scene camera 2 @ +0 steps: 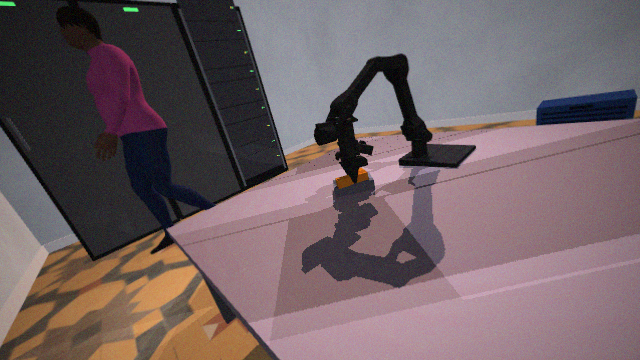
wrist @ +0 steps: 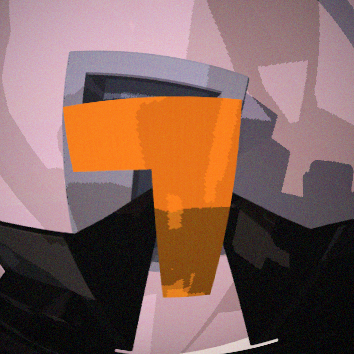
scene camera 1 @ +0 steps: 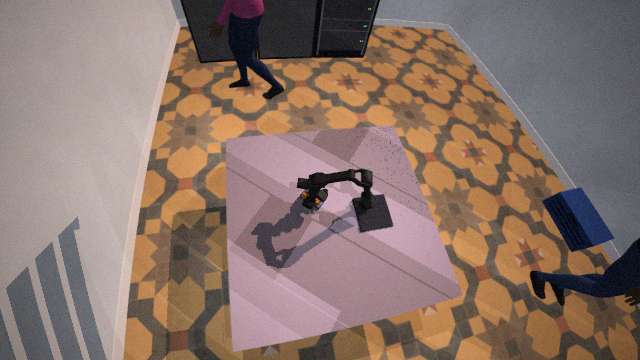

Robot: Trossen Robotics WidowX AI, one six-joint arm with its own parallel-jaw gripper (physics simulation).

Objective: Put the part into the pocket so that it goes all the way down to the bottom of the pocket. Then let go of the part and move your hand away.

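Frame: origin at the arm's base, x right, y ahead, z up, level; centimetres.
Where they show: gripper, fingertip midpoint: [scene camera 2: 353,181] [wrist: 186,195] [scene camera 1: 311,199]; arm's base at its link origin: [scene camera 2: 419,154] [scene camera 1: 365,205].
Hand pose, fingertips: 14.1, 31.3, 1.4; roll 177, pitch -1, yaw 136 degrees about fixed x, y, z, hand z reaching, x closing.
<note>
Things, the pixels of their top centre, and the offset from my fingertips, as dx, dy, dz. Level surfaces: height alone.
- orange L-shaped part at its top centre: [wrist: 155,237] [scene camera 2: 349,174] +1.4, -0.7, +2.7
- grey block at its top centre: [wrist: 135,191] [scene camera 2: 352,179] +1.8, -2.1, -0.1
- pink table at its surface level: dz -3.7
The orange L-shaped part [wrist: 195,150] [scene camera 2: 344,181] is held in my gripper [wrist: 186,195] [scene camera 2: 355,179], which is shut on one leg of it. The grey block [wrist: 135,60] [scene camera 2: 356,190] with the dark pocket stands on the table right below. In the wrist view the part lies over the pocket; its left end covers the block's left rim, and its right edge reaches the right rim. A strip of dark pocket shows beyond its top edge. The part's upper side stands above the block in scene camera 2. Its underside and the pocket's bottom are hidden.
The pink table [scene camera 1: 280,310] [scene camera 2: 500,325] bears the arm's black base plate [scene camera 1: 376,217] [scene camera 2: 450,155] to the right of the block. Shadows of the arm fall across the table. A person in pink [scene camera 1: 245,35] [scene camera 2: 120,95] walks by the dark cabinets, away from the arm.
</note>
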